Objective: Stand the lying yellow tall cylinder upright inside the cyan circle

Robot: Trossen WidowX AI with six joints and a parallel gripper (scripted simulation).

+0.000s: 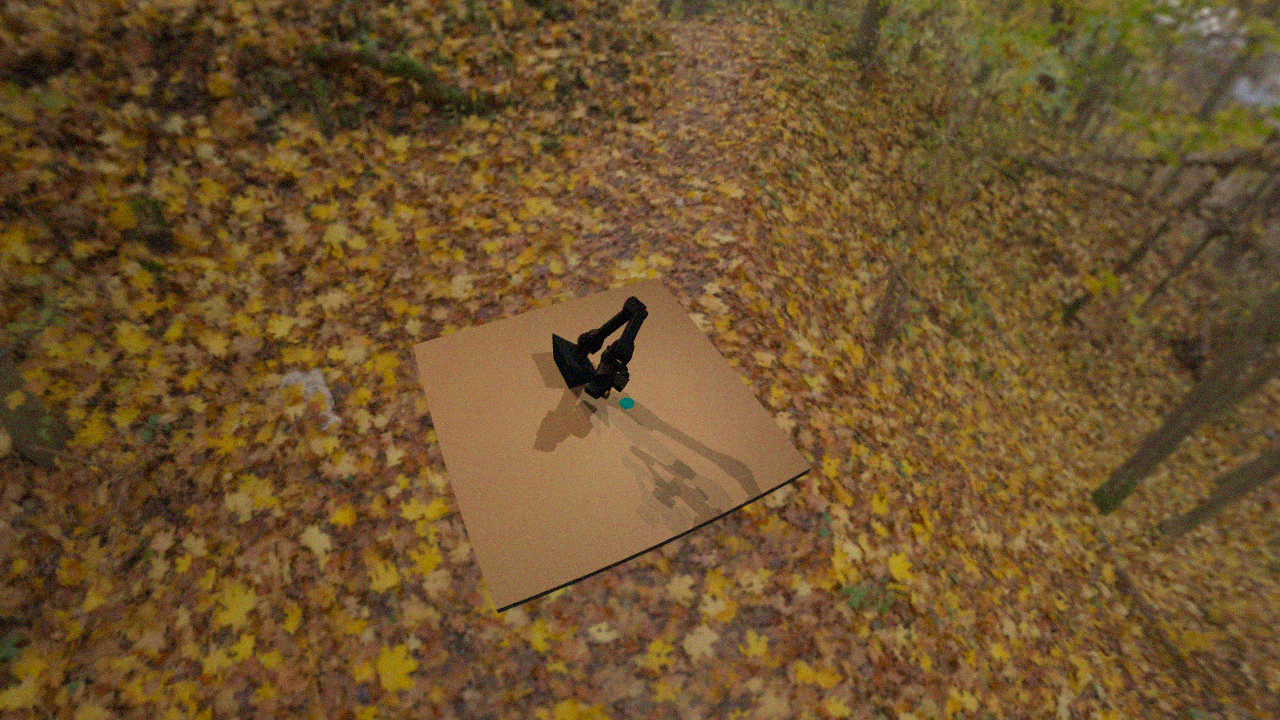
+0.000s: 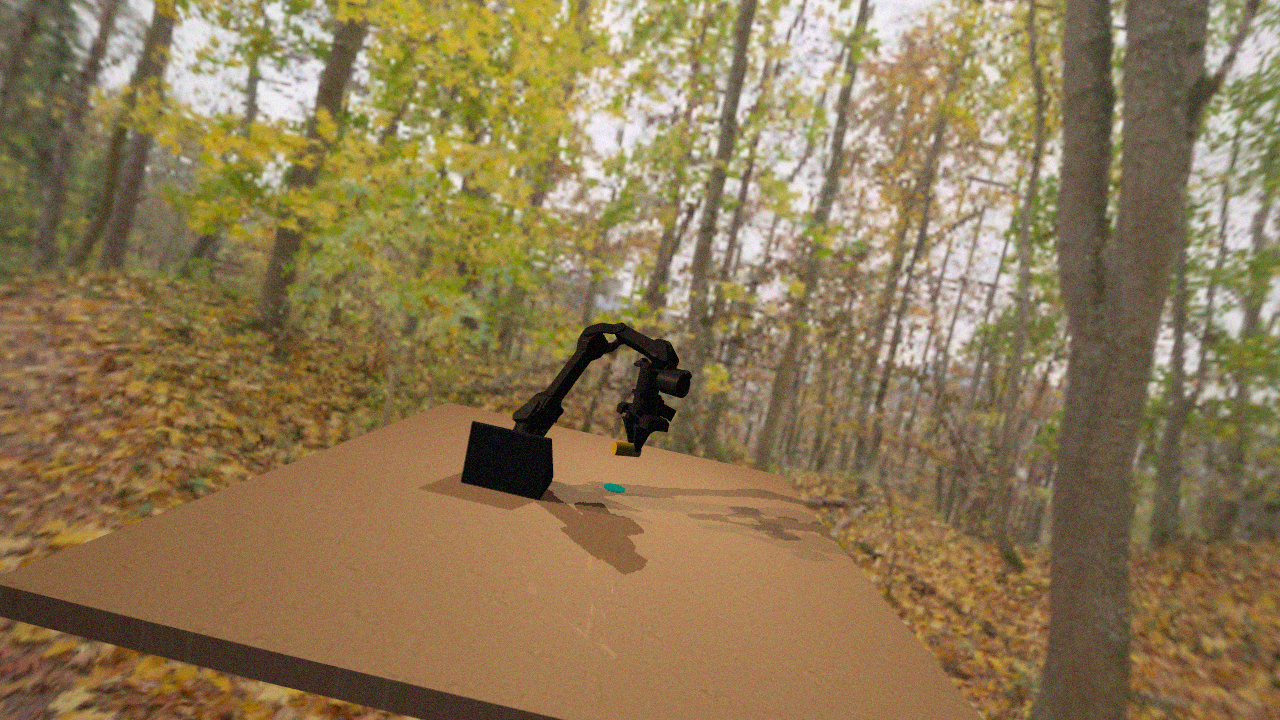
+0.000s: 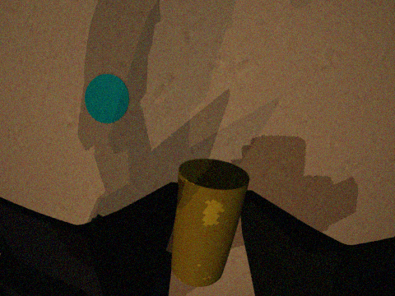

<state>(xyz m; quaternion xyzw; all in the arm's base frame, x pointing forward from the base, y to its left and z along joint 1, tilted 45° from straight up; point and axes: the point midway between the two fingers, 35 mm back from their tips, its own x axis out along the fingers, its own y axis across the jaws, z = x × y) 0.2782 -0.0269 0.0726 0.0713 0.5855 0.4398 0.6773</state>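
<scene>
Right now the yellow tall cylinder is 20 mm behind my gripper tip and 10 mm to the right of it. Also, from my gripper tip: cyan circle 40 mm behind, 110 mm to the left, 150 mm below.
</scene>
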